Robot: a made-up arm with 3 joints. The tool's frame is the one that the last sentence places.
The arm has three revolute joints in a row. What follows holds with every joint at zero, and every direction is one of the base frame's. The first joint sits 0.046 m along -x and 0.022 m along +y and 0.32 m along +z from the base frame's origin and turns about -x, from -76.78 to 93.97 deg. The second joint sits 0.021 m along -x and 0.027 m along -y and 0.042 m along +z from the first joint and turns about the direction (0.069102, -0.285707, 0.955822), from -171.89 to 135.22 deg. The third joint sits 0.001 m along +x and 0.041 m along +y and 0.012 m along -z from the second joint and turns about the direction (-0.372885, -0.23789, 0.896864), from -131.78 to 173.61 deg. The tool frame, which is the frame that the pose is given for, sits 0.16 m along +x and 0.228 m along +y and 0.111 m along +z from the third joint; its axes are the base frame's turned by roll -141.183, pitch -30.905 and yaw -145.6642 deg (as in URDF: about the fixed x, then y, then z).
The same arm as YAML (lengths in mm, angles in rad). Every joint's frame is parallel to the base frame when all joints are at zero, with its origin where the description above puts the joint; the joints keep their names.
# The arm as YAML. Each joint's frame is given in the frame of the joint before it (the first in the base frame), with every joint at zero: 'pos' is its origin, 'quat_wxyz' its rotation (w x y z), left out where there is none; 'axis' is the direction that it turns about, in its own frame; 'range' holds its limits. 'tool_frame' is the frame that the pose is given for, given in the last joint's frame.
length_unit: mm
angle_unit: rad
joints:
  - joint: joint 1
    pos: [-46.0, 22.0, 320.0]
    axis: "-x"
    range: [-1.3401, 1.6401]
  - joint: joint 2
    pos: [-21.0, -27.0, 42.0]
    axis: [0.069102, -0.285707, 0.955822]
    range: [-3.0, 2.36]
  - joint: joint 3
    pos: [1.0, 41.0, -12.0]
    axis: [-0.372885, -0.23789, 0.896864]
    range: [-2.3, 3.0301]
tool_frame:
  pos: [160.0, 228.0, 111.0]
  quat_wxyz: [0.145561, 0.352929, -0.84244, 0.380195]

